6 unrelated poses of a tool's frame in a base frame.
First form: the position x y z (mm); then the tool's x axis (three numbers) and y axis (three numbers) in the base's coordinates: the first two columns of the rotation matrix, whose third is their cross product.
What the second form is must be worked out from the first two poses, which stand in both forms.
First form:
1: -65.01, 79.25, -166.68, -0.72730, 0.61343, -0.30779, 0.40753, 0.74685, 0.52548
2: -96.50, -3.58, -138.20, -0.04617, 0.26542, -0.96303, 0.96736, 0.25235, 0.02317
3: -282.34, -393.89, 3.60, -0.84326, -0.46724, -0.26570, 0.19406, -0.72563, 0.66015
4: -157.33, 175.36, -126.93, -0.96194, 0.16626, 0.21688, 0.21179, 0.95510, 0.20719
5: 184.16, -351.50, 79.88, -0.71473, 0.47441, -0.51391, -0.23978, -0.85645, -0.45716
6: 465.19, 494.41, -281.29, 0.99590, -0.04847, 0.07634, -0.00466, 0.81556, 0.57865
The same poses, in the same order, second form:
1: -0.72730, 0.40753, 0.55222, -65.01; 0.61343, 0.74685, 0.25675, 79.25; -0.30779, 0.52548, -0.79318, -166.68; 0, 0, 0, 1
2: -0.04617, 0.96736, 0.24917, -96.50; 0.26542, 0.25235, -0.93053, -3.58; -0.96303, 0.02317, -0.26841, -138.20; 0, 0, 0, 1
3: -0.84326, 0.19406, -0.50125, -282.34; -0.46724, -0.72563, 0.50512, -393.89; -0.26570, 0.66015, 0.70257, 3.60; 0, 0, 0, 1
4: -0.96194, 0.21179, -0.17269, -157.33; 0.16626, 0.95510, 0.24524, 175.36; 0.21688, 0.20719, -0.95396, -126.93; 0, 0, 0, 1
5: -0.71473, -0.23978, -0.65702, 184.16; 0.47441, -0.85645, -0.20352, -351.50; -0.51391, -0.45716, 0.72588, 79.88; 0, 0, 0, 1
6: 0.99590, -0.00466, -0.09031, 465.19; -0.04847, 0.81556, -0.57663, 494.41; 0.07634, 0.57865, 0.81199, -281.29; 0, 0, 0, 1
